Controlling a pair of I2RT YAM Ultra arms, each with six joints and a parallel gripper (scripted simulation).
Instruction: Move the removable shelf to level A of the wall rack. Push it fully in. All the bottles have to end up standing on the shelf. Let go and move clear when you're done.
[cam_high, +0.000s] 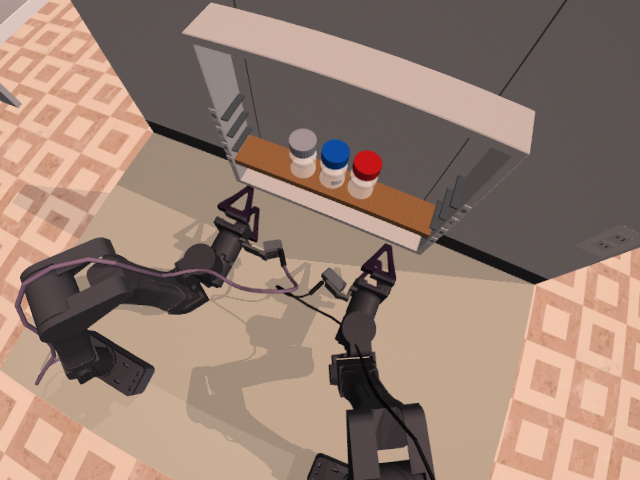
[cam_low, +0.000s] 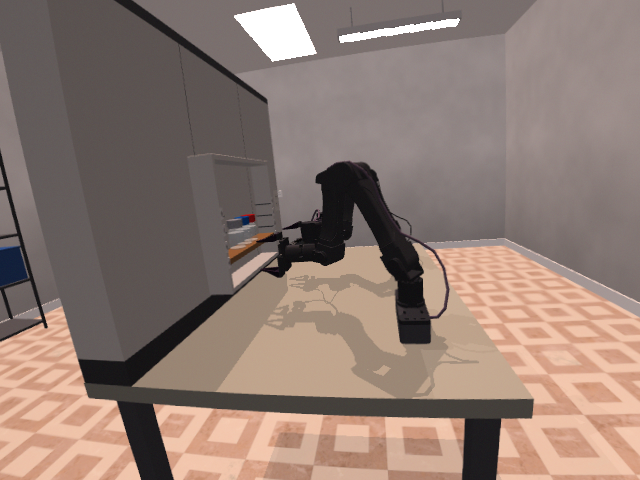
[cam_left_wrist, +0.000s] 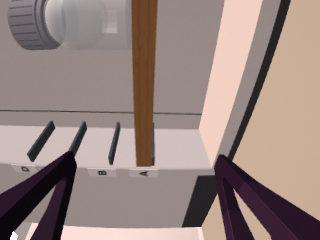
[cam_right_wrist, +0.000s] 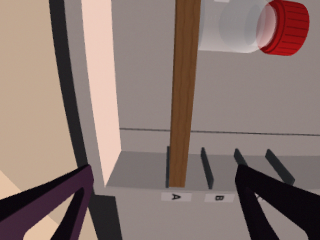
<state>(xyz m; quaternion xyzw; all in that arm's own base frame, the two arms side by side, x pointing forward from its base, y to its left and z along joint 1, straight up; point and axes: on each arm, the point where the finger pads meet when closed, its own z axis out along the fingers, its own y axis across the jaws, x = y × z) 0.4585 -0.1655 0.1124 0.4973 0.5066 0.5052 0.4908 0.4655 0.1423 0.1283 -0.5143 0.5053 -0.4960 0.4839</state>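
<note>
The grey-capped bottle lies 110 mm ahead of my left hand, 70 mm to the right of it and 60 mm above it. The rest, counted from my left hand: blue-capped bottle 120 mm ahead, 140 mm to the right, 60 mm above; shelf 110 mm ahead, 150 mm to the right; white wall rack 110 mm ahead, 150 mm to the right, 120 mm above.
</note>
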